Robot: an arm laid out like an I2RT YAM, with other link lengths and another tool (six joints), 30 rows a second.
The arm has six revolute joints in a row. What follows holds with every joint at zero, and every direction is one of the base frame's. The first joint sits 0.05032 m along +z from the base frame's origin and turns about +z. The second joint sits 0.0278 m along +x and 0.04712 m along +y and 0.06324 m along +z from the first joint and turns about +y. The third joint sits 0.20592 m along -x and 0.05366 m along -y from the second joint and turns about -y. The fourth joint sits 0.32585 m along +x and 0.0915 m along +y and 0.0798 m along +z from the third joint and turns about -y. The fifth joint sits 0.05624 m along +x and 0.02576 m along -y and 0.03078 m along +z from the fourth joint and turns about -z. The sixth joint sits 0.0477 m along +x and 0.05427 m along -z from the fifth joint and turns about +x. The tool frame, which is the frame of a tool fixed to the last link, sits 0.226 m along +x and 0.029 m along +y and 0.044 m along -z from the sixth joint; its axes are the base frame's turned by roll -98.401, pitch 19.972 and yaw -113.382 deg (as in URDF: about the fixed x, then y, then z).
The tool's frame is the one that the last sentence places.
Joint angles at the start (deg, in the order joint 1, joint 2, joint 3, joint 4, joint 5, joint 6):
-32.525 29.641 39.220 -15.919 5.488 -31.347
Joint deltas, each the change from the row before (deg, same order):
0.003 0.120 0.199 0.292 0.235 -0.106
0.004 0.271 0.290 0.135 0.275 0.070
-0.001 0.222 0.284 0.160 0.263 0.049
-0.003 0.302 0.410 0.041 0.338 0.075
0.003 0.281 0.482 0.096 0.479 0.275
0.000 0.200 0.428 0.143 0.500 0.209
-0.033 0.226 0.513 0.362 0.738 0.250
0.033 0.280 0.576 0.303 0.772 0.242
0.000 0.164 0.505 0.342 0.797 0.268
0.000 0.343 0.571 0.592 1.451 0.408
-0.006 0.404 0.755 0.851 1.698 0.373
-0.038 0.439 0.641 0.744 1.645 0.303
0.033 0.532 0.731 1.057 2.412 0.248
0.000 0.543 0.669 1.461 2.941 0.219
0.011 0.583 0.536 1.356 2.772 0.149
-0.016 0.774 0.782 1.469 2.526 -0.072
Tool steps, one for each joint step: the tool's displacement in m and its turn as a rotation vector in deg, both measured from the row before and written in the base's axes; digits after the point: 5 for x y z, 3 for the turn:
-0.00010 -0.00135 0.00287 -0.304 -0.234 -0.219
-0.00013 -0.00135 0.00182 -0.052 -0.158 -0.277
-0.00018 -0.00132 0.00227 -0.103 -0.204 -0.268
-0.00049 -0.00154 0.00236 -0.049 -0.155 -0.347
-0.00076 -0.00188 0.00363 0.015 -0.400 -0.499
-0.00097 -0.00197 0.00394 -0.076 -0.423 -0.516
-0.00151 -0.00324 0.00591 -0.208 -0.678 -0.788
-0.00142 -0.00284 0.00584 -0.184 -0.637 -0.753
-0.00185 -0.00299 0.00620 -0.206 -0.731 -0.810
-0.00326 -0.00558 0.00694 -0.195 -0.937 -1.467
-0.00402 -0.00653 0.00991 -0.417 -1.253 -1.713
-0.00421 -0.00645 0.00775 -0.308 -1.011 -1.685
-0.00640 -0.00853 0.00968 -0.484 -1.261 -2.376
-0.00850 -0.01024 0.01100 -0.622 -1.568 -2.931
-0.00822 -0.00921 0.00845 -0.469 -1.318 -2.747
-0.00770 -0.00849 0.00998 -0.647 -1.304 -2.538

